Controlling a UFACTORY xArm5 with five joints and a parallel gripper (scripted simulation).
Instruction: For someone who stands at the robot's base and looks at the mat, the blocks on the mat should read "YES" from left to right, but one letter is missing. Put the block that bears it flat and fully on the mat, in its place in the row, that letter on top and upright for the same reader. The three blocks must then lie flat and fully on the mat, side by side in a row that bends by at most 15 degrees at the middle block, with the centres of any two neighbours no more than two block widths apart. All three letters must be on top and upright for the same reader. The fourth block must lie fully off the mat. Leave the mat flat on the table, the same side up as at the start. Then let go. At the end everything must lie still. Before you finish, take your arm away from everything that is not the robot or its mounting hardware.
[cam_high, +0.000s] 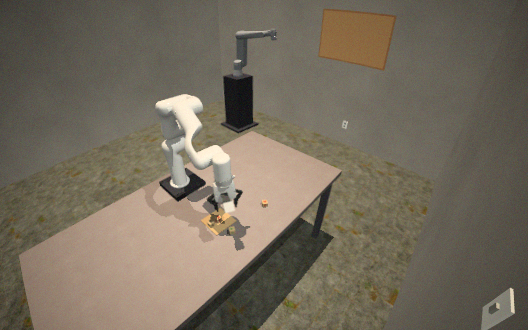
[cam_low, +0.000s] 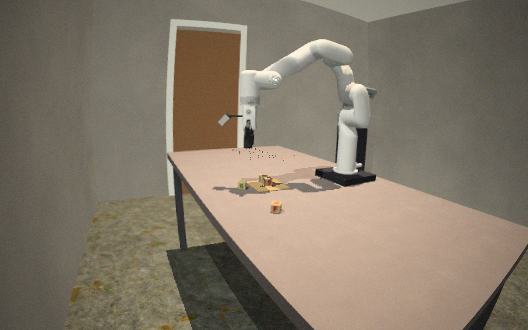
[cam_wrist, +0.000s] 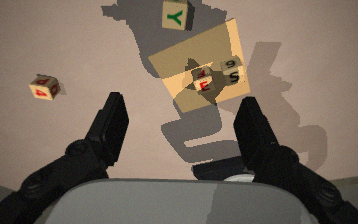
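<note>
My gripper is now 16 cm above the tan letter block and 3 cm short of it. Also, from my hand: dark S block 16 cm below, 9 cm behind, 5 cm to the right; then red E block 16 cm below, 9 cm behind; then tan mat 18 cm below, 9 cm behind.
</note>
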